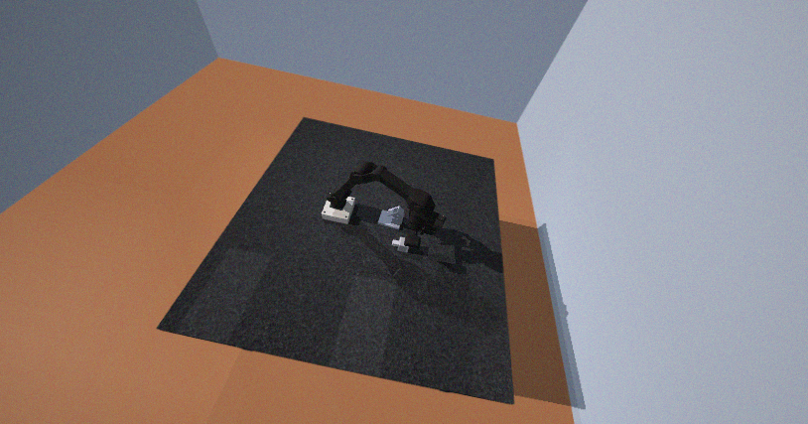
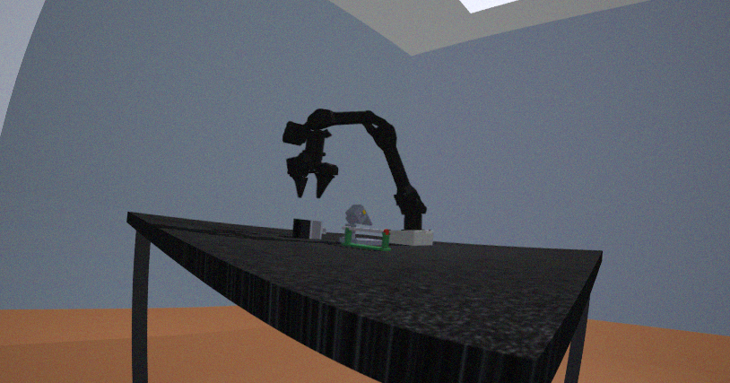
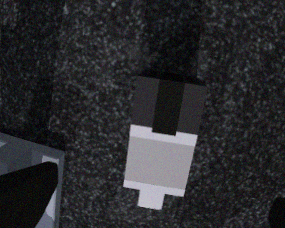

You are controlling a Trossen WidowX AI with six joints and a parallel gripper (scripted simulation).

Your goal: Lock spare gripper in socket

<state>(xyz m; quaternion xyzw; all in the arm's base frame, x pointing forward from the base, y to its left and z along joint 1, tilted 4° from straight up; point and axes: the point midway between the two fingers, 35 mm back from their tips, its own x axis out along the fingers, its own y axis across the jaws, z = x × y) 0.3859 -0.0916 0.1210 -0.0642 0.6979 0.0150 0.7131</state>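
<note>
Right now my gripper tip is 20 mm past the spare gripper and 100 mm above it. Also, from my gripper tip: green cradle: 20 mm behind, 250 mm to the left, 100 mm below; then grey mount: 100 mm behind, 130 mm to the left, 70 mm below.
</note>
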